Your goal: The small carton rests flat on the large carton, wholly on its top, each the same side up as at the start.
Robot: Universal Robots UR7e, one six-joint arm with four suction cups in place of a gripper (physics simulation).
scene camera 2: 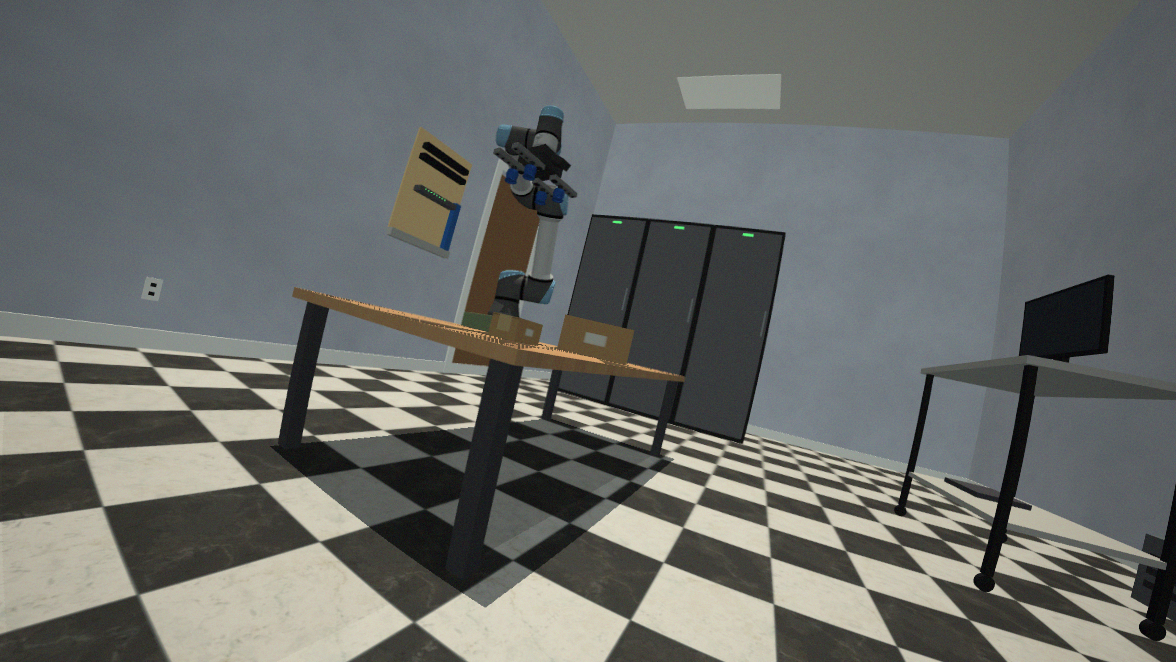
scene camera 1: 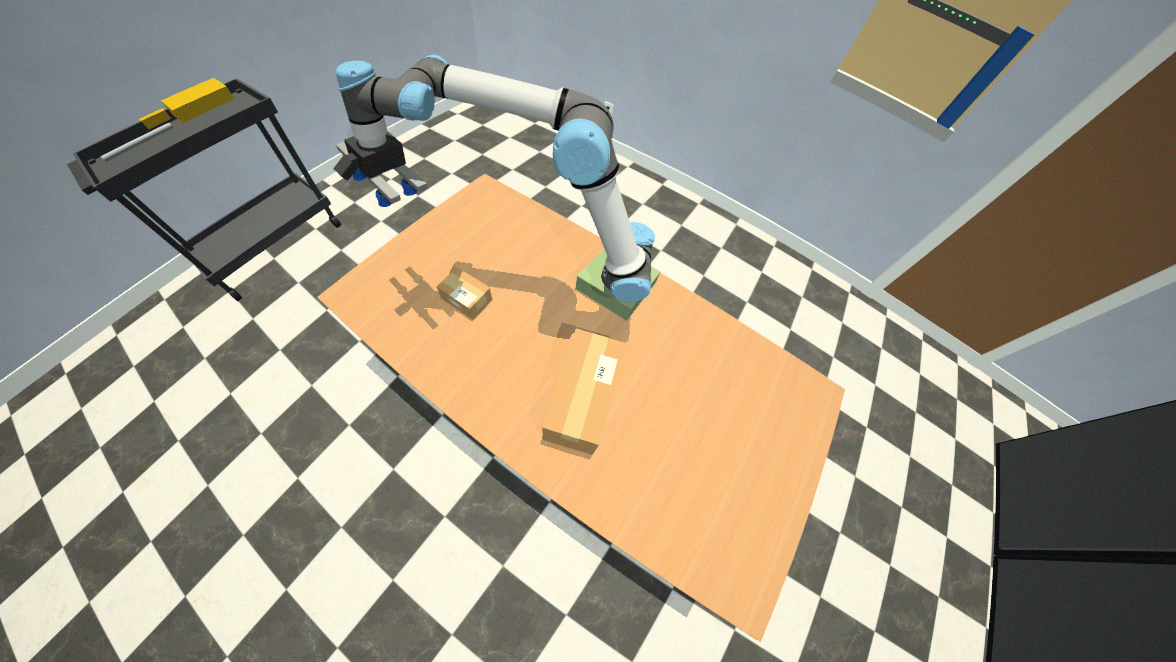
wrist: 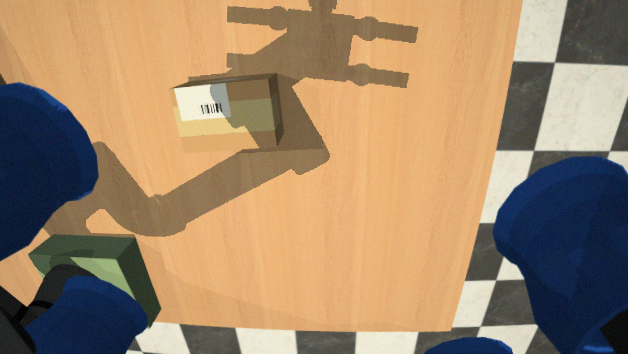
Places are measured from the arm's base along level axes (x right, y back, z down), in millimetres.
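Pixels of known places: end effector, tool point: (scene camera 2: 534, 190) (wrist: 283, 279).
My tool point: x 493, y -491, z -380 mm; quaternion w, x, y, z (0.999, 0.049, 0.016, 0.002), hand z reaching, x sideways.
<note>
Ahead of a thing's pixels: the offset from my tool point to its top centre. Level surfaces: height alone.
The small carton @[dx -143, dy +65, dz +378 mm] (scene camera 1: 474, 287) (scene camera 2: 506, 325) (wrist: 252, 107) lies on the wooden table @[dz +452 mm] (scene camera 1: 699, 460) (wrist: 375, 200), with a white barcode label and pale tape on its top. The large carton @[dx -683, dy +83, dz +300 mm] (scene camera 1: 581, 390) (scene camera 2: 596, 338) is a long box with tape and a white label, resting on the same table apart from the small one. My gripper (scene camera 1: 384, 187) (scene camera 2: 534, 185) is high up, near the table's corner on the small carton's side. Its blue suction cups face downward with nothing attached. In the wrist view the small carton is above and left of centre; the large carton cannot be made out there.
A green box (scene camera 1: 594, 282) (scene camera 2: 474, 320) (wrist: 142, 280) is on the table at the arm's base. A black cart (scene camera 1: 185, 152) with yellow items stands beyond the table, near my gripper's side. Black cabinets (scene camera 1: 1086, 493) (scene camera 2: 691, 320) and a desk (scene camera 2: 971, 374) with a monitor (scene camera 2: 1069, 316) stand farther off.
</note>
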